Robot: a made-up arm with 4 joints. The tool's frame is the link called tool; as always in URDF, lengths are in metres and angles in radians.
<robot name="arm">
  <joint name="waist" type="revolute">
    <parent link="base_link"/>
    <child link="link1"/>
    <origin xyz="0.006 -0.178 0.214" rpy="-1.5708 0 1.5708"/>
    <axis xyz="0 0 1"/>
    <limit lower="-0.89" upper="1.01"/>
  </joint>
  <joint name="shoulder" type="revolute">
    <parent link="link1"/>
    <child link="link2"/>
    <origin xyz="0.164 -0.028 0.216" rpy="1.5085 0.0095 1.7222"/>
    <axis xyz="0 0 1"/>
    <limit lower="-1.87" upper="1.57"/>
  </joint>
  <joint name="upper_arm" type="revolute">
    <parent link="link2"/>
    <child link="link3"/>
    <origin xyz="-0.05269 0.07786 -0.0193" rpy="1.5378 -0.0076 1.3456"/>
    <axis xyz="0 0 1"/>
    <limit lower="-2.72" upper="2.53"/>
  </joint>
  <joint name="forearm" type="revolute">
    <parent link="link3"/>
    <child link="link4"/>
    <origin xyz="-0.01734 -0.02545 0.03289" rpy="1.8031 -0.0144 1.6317"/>
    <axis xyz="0 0 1"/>
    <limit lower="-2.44" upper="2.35"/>
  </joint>
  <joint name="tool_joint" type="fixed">
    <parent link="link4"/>
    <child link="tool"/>
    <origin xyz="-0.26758 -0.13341 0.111" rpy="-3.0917 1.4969 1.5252"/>
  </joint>
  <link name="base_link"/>
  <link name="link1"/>
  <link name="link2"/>
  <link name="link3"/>
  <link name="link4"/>
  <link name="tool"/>
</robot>
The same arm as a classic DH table. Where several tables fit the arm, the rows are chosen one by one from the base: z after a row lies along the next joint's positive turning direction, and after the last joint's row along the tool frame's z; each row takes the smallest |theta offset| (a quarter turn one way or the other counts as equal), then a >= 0, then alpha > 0; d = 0 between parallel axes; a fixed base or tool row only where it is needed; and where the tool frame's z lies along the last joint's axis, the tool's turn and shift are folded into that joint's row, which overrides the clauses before.
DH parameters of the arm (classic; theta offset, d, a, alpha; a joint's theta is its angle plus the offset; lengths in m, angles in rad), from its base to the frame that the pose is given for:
base (fixed): -1.5708 0.214 0.178 1.5708
waist: -1.4188 0.2001 -0.0525 1.5085
shoulder: 1.3358 0.1412 0.0641 1.5378
upper_arm: -1.4989 -0.0404 0.0243 -1.8031
forearm: -0.0808 0.1033 0.2536 -1.6446
tool (fixed): 1.5671 0.1588 0 0
Joint limits (rad, base to tool): -0.89..1.01 -1.87..1.57 -2.72..2.53 -2.44..2.35

